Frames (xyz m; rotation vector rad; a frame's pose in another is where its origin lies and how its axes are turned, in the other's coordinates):
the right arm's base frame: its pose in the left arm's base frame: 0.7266 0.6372 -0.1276 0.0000 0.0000 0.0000
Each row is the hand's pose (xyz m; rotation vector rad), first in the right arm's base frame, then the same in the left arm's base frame.
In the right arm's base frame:
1: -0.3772 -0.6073 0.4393 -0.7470 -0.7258 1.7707
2: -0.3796 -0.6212 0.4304 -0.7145 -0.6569 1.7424
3: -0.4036 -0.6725 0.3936 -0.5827 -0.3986 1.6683
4: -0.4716 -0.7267 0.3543 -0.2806 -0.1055 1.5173
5: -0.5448 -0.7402 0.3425 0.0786 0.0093 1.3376
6: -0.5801 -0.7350 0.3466 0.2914 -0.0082 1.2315
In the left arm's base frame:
1: 0.3494 0.0299 0.3117 -0.7470 -0.7258 1.7707
2: 0.3470 0.0160 0.3028 -0.7145 -0.6569 1.7424
3: 0.3230 -0.0353 0.2660 -0.5827 -0.3986 1.6683
4: 0.2550 -0.0895 0.2267 -0.2806 -0.1055 1.5173
5: 0.1818 -0.1030 0.2149 0.0786 0.0093 1.3376
6: 0.1465 -0.0978 0.2190 0.2914 -0.0082 1.2315

